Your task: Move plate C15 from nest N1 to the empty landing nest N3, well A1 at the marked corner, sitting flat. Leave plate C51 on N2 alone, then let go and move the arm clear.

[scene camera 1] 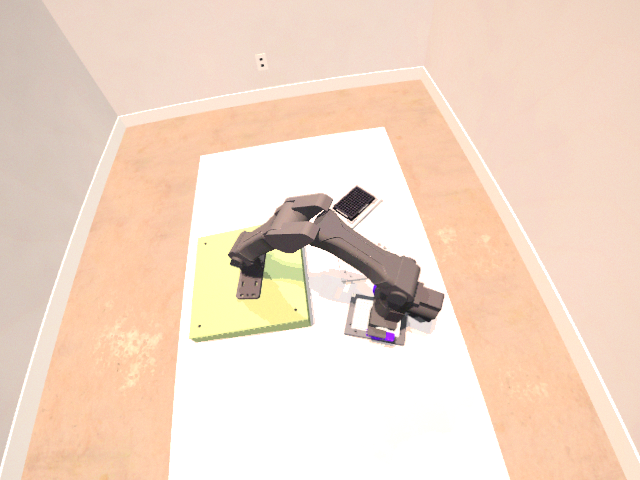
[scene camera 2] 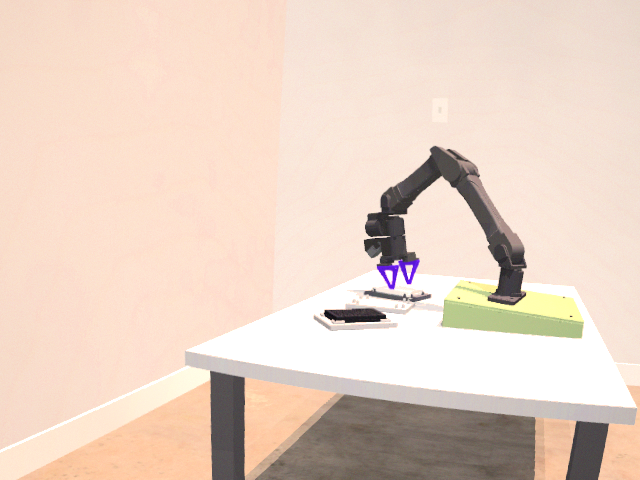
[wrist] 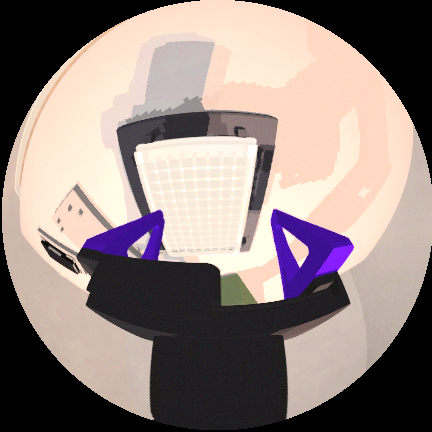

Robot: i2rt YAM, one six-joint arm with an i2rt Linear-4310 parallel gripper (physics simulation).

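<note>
A pale, gridded well plate (scene camera 1: 361, 314) (scene camera 2: 395, 292) (wrist: 200, 185) lies in a dark nest (scene camera 1: 352, 332) (scene camera 2: 421, 296) (wrist: 175, 124). A black well plate (scene camera 1: 354, 203) (scene camera 2: 355, 314) (wrist: 60, 256) sits on a white nest (scene camera 2: 356, 326). Between them is an empty white nest (scene camera 1: 353, 277) (scene camera 2: 379, 305) (wrist: 82, 211), partly hidden by the arm in scene camera 1. Plate and nest labels and the marked corner cannot be read. My gripper (scene camera 1: 379, 312) (scene camera 2: 400, 285) (wrist: 217, 214) points down above the pale plate, purple fingers open wide, nothing between them, tips a little above it.
The arm stands on a yellow-green base block (scene camera 1: 248, 322) (scene camera 2: 511, 322) (wrist: 236, 290), beside the nests on the white table (scene camera 1: 289, 403) (scene camera 2: 439, 361). The forearm passes over the empty nest's area in scene camera 1. Walls surround the table.
</note>
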